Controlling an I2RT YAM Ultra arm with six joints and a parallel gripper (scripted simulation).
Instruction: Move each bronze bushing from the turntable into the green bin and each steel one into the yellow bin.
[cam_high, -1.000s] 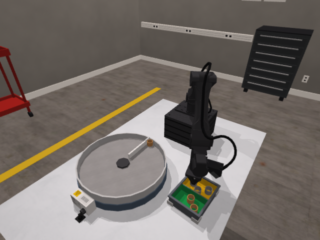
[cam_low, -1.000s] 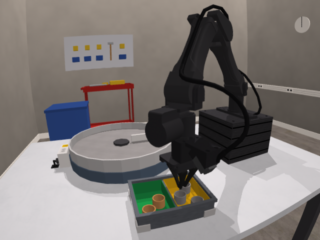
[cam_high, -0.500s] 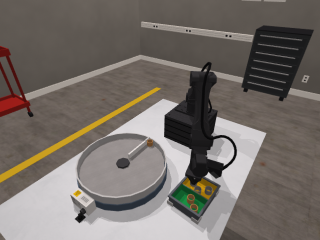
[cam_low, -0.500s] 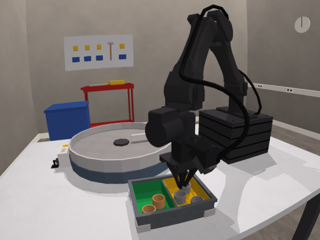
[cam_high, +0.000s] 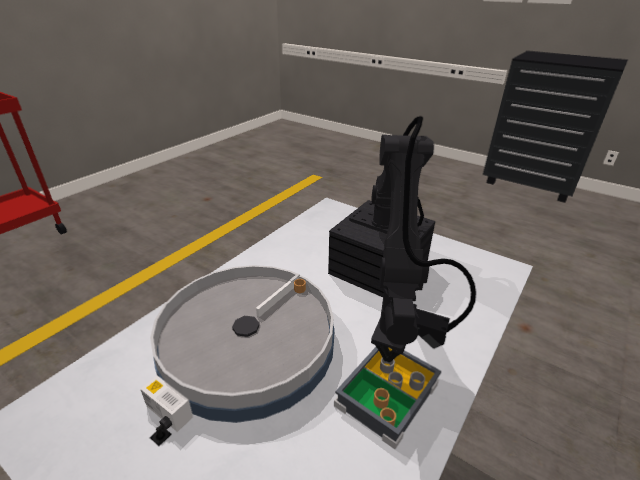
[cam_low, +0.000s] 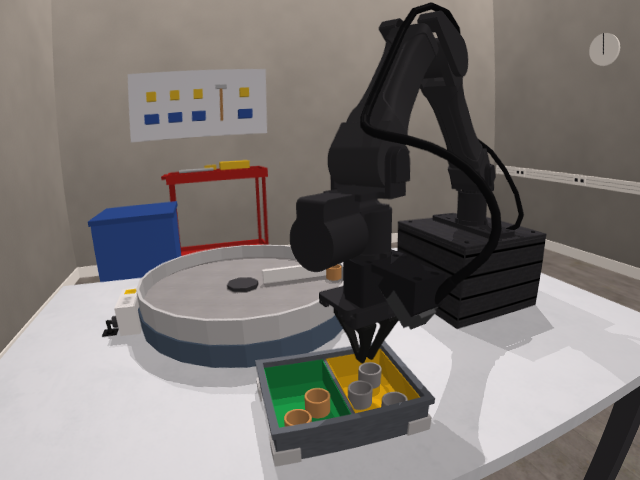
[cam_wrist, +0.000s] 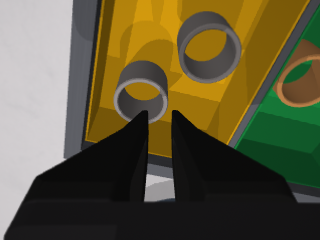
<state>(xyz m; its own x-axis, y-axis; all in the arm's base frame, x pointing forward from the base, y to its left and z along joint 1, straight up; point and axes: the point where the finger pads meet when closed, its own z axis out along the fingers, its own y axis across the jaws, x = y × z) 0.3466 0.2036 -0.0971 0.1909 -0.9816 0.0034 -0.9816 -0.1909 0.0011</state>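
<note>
The yellow bin is 1 cm ahead of my hand, 3 cm to the left of it and 4 cm below it. From my hand the other things lie so: dark grey tray (5 cm ahead, 3 cm to the left, 4 cm below); then turntable (12 cm ahead, 32 cm to the right, 1 cm below); then green bin (9 cm ahead, 3 cm to the left, 4 cm below).
</note>
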